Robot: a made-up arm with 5 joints. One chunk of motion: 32 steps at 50 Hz.
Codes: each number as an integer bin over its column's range. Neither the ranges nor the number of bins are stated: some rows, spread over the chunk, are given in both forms.
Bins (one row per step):
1: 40 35 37 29 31
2: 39 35 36 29 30
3: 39 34 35 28 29
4: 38 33 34 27 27
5: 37 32 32 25 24
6: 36 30 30 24 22
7: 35 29 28 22 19
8: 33 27 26 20 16
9: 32 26 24 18 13
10: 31 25 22 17 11
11: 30 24 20 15 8
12: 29 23 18 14 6
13: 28 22 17 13 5
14: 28 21 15 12 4
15: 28 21 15 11 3
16: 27 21 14 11 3
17: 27 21 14 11 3
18: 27 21 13 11 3
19: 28 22 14 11 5
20: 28 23 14 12 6
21: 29 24 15 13 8
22: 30 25 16 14 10
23: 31 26 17 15 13
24: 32 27 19 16 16
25: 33 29 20 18 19
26: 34 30 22 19 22
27: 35 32 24 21 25
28: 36 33 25 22 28
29: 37 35 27 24 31
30: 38 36 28 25 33
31: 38 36 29 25 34
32: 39 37 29 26 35
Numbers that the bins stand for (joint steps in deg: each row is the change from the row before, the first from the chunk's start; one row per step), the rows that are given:
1: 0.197 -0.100 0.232 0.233 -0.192
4: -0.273 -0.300 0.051 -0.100 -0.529
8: -1.448 -0.900 -0.432 -1.267 -1.454
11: -2.152 -1.200 -0.794 -2.100 -2.127
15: -2.622 -1.500 -1.095 -2.767 -2.548
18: -2.857 -1.500 -1.216 -2.767 -2.548
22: -2.152 -1.100 -1.035 -2.267 -1.959
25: -1.448 -0.700 -0.794 -1.600 -1.202
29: -0.508 -0.100 -0.371 -0.600 -0.192
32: -0.038 0.100 -0.251 -0.267 0.144
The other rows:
2: -0.038 -0.100 0.171 0.233 -0.276
3: -0.038 -0.200 0.111 0.067 -0.360
5: -0.508 -0.400 -0.070 -0.433 -0.781
6: -0.743 -0.600 -0.190 -0.600 -0.949
7: -0.978 -0.700 -0.311 -0.933 -1.202
9: -1.683 -1.000 -0.552 -1.600 -1.706
10: -1.917 -1.100 -0.673 -1.767 -1.875
12: -2.387 -1.300 -0.914 -2.267 -2.295
13: -2.622 -1.400 -0.975 -2.433 -2.379
14: -2.622 -1.500 -1.095 -2.600 -2.463
16: -2.857 -1.500 -1.156 -2.767 -2.548
17: -2.857 -1.500 -1.156 -2.767 -2.548
19: -2.622 -1.400 -1.156 -2.767 -2.379
20: -2.622 -1.300 -1.156 -2.600 -2.295
21: -2.387 -1.200 -1.095 -2.433 -2.127
23: -1.917 -1.000 -0.975 -2.100 -1.706
24: -1.683 -0.900 -0.854 -1.933 -1.454
26: -1.213 -0.600 -0.673 -1.433 -0.949
27: -0.978 -0.400 -0.552 -1.100 -0.697
28: -0.743 -0.300 -0.492 -0.933 -0.444
30: -0.273 0.000 -0.311 -0.433 -0.024
31: -0.273 0.000 -0.251 -0.433 0.060

